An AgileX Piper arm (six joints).
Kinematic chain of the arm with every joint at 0, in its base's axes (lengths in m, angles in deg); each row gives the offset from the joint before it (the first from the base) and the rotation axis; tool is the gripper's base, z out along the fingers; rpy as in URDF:
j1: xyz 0 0 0.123 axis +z
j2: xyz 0 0 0 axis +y
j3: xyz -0.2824 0 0.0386 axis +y
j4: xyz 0.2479 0 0.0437 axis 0.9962 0 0.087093
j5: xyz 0 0 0 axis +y
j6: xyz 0.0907 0 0.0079 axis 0.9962 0 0.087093
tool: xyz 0 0 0 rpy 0 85.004 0
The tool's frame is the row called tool.
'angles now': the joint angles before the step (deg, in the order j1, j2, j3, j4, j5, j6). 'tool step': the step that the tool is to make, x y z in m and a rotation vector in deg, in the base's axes. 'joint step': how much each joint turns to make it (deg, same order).
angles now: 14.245, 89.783, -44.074, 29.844, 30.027, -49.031
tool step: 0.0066, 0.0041, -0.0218, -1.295, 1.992, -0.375
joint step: 0.831, 4.731, -0.054, 0.284, -2.793, -0.010
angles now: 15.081, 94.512, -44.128, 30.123, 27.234, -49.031
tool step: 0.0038, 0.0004, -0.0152, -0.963, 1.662, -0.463
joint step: 0.081, 3.210, -0.082, 0.068, -1.468, -0.011
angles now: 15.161, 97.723, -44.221, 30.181, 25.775, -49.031
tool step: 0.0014, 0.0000, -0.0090, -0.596, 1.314, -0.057
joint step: 0.001, 1.869, -0.084, -0.114, -0.419, 0.008
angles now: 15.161, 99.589, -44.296, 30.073, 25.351, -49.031
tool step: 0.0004, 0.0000, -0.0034, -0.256, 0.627, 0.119
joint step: -0.008, 0.725, -0.085, -0.155, 0.036, 0.005
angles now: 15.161, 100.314, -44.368, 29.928, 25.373, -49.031
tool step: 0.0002, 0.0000, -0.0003, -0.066, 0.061, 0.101
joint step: -0.006, 0.095, -0.061, -0.102, 0.052, -0.012
